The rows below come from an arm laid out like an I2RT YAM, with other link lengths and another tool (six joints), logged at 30 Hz.
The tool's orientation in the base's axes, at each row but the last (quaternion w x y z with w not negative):
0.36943, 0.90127, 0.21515, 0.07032
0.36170, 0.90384, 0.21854, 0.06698
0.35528, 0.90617, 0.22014, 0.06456
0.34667, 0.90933, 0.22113, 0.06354
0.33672, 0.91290, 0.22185, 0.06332
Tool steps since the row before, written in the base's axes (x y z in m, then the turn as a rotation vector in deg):
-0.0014, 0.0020, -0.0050, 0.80, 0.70, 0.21
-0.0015, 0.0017, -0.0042, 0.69, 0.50, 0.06
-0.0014, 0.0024, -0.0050, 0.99, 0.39, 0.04
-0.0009, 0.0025, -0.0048, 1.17, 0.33, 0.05
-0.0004, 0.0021, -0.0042, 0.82, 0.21, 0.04
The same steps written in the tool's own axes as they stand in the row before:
-0.0002, -0.0052, 0.0019, 1.02, -0.03, -0.37
-0.0004, -0.0045, 0.0016, 0.84, -0.04, -0.16
0.0000, -0.0054, 0.0018, 1.06, 0.12, 0.00
0.0005, -0.0051, 0.0019, 1.19, 0.23, 0.08
0.0007, -0.0043, 0.0019, 0.83, 0.18, 0.06

